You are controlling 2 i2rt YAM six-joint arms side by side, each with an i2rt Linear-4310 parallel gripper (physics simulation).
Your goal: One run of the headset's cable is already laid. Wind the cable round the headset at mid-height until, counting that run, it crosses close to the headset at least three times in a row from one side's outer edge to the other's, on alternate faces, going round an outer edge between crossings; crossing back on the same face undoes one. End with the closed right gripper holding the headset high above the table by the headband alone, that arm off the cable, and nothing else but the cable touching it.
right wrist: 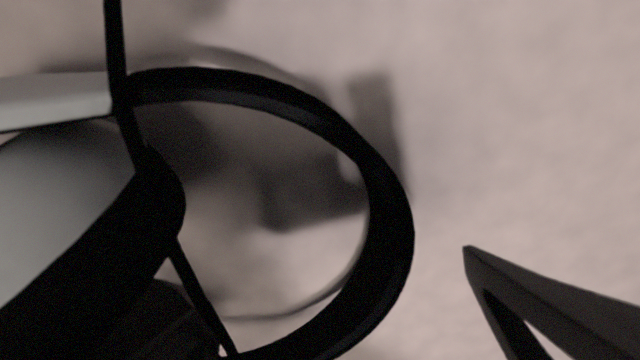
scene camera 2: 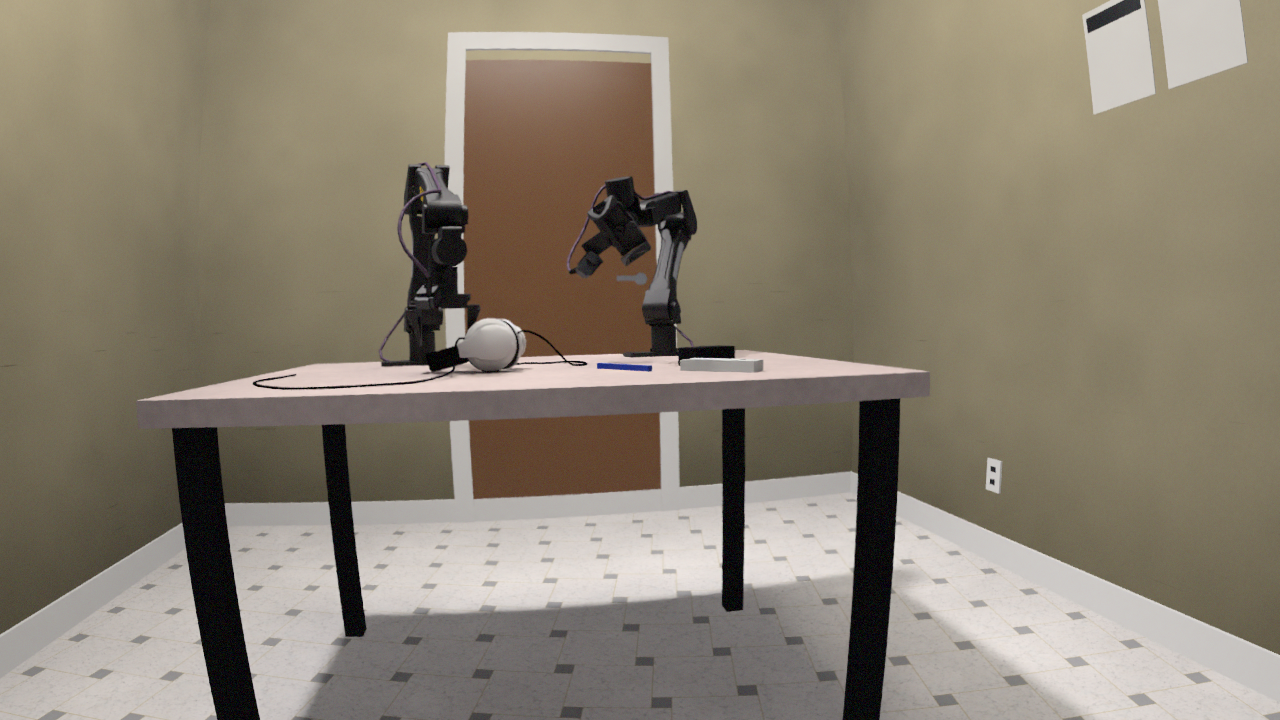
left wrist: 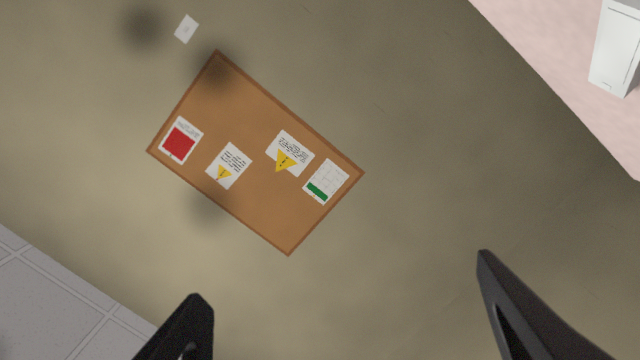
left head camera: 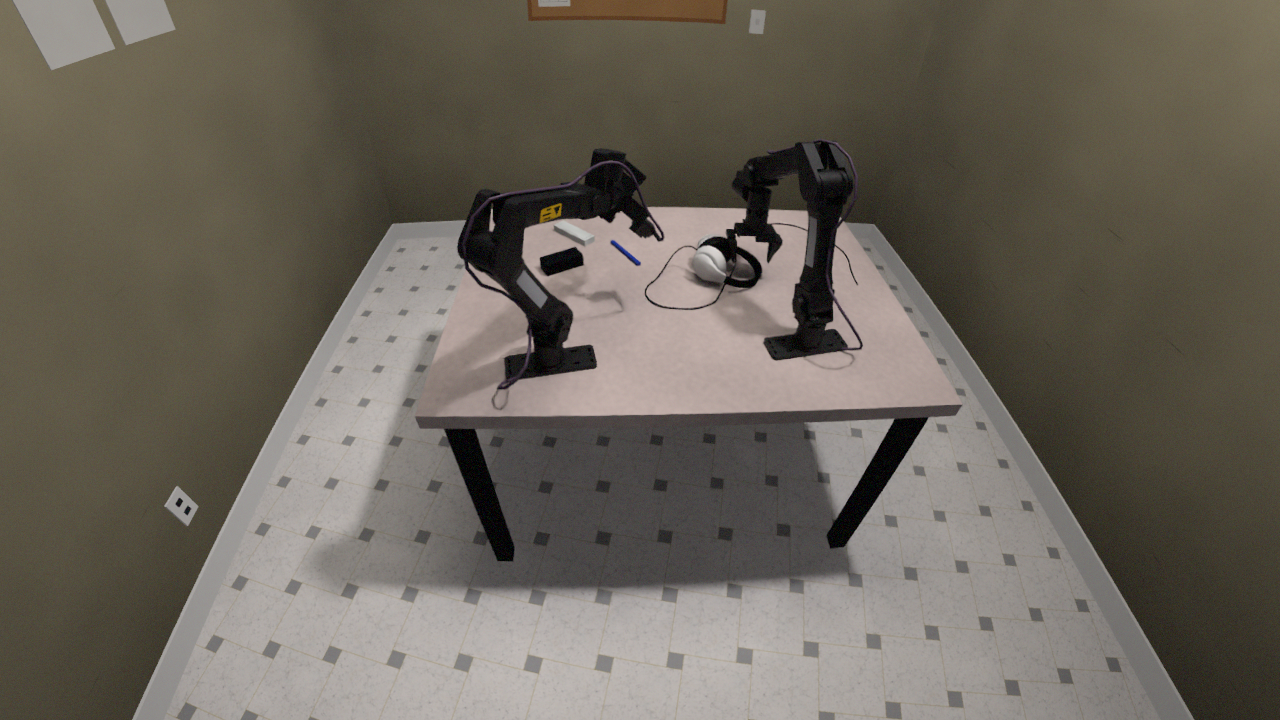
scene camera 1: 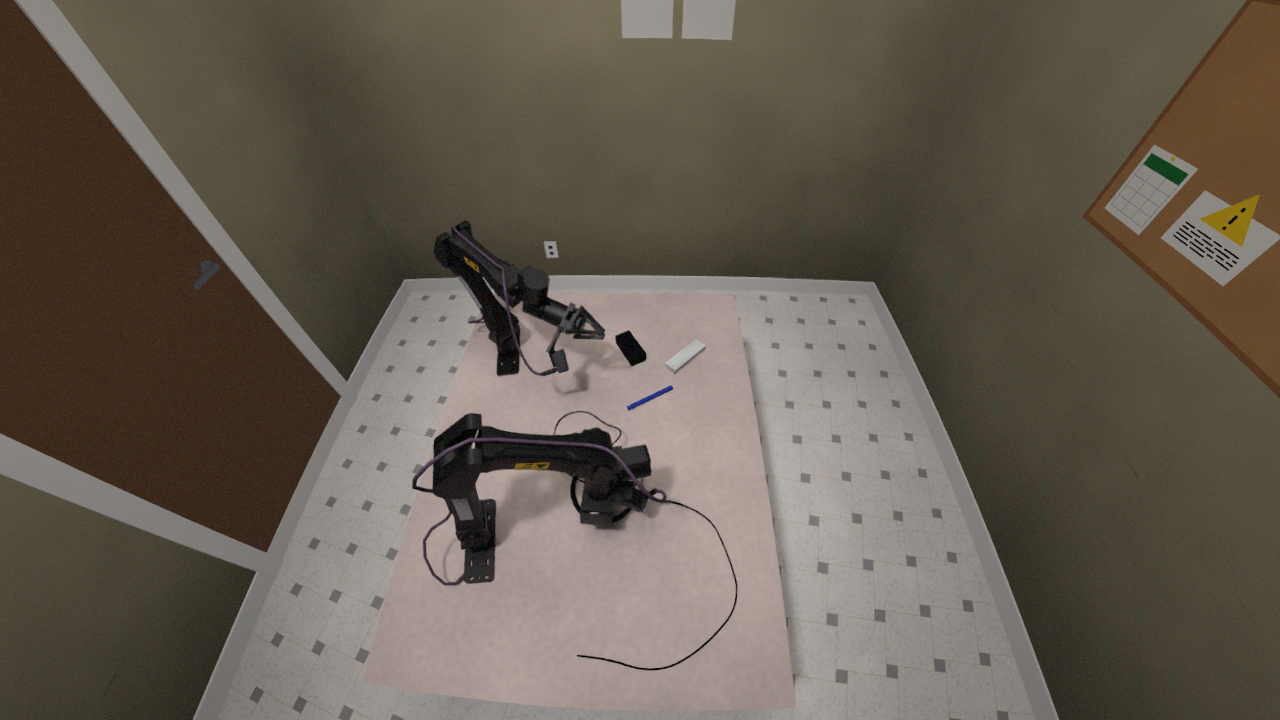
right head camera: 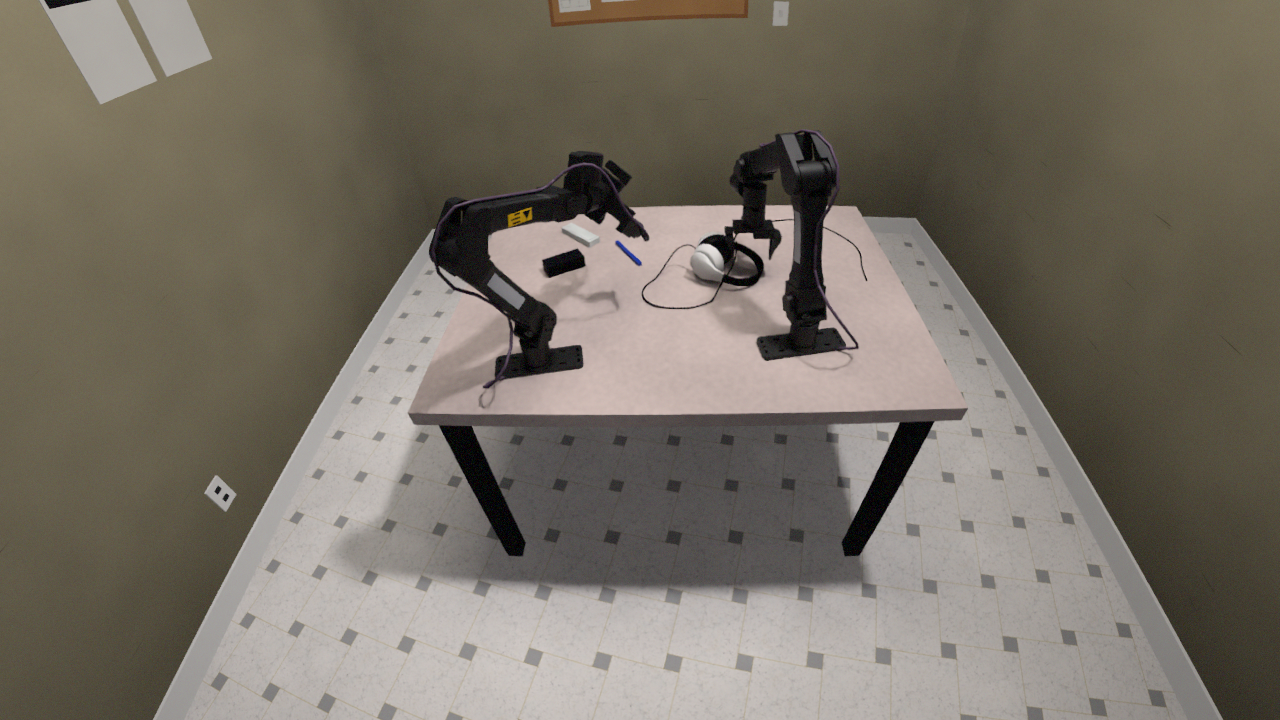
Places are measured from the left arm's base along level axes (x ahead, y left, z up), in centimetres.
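Pixels of known places: left gripper, fingertip midpoint: [scene camera 2: 614, 236] [left wrist: 331, 283] [left head camera: 624, 188] [scene camera 1: 604, 335] [right head camera: 615, 189]; right gripper, fingertip midpoint: [right wrist: 333, 286] [scene camera 2: 444, 345] [left head camera: 750, 261] [scene camera 1: 599, 504] [right head camera: 751, 259]; left arm's base at its link origin: [scene camera 2: 664, 355] [left head camera: 550, 363] [scene camera 1: 509, 350] [right head camera: 539, 363]; right arm's base at its link origin: [scene camera 2: 423, 364] [left head camera: 805, 345] [scene camera 1: 481, 540] [right head camera: 800, 345].
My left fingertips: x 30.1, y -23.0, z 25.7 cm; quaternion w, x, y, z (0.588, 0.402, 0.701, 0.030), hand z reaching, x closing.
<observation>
Ahead of a thing's pixels: the offset from my left fingertips to its middle. "spot": to the spot under its first point. Level surfaces: height alone.
The headset, with white cups [left head camera: 709, 265] [right head camera: 707, 262] [scene camera 2: 490, 346] and a black headband {spot: dx -6.5, dy -36.0, dz -23.9 cm} [left head camera: 756, 270] [right wrist: 392, 210], lies on the table. Its black cable [left head camera: 685, 308] [scene camera 1: 735, 582] [scene camera 2: 358, 385] loops beside the cups; the far end curves across the table. In the right wrist view the cable {spot: dx +3.0, dy -32.4, dz -20.8 cm} [right wrist: 114, 45] crosses the headset where cup and headband meet. My right gripper [left head camera: 753, 256] [right head camera: 752, 251] [right wrist: 333, 286] is open low over the headset; one finger blends with its dark parts. My left gripper [left head camera: 655, 235] [right head camera: 641, 235] [left wrist: 331, 283] is open in the air, away from the headset.
A blue pen {dx +10.9, dy -2.8, dz -25.2 cm} [left head camera: 625, 252] [scene camera 1: 649, 398], a black block {dx +8.1, dy +15.7, dz -23.9 cm} [left head camera: 561, 261] [scene camera 1: 630, 348] and a white box {dx +24.4, dy +10.2, dz -24.7 cm} [left head camera: 573, 232] [scene camera 1: 685, 356] lie on the table {dz -25.6 cm} [left head camera: 680, 376], toward the left arm's side. In scene camera 1 the right arm hides most of the headset.
</observation>
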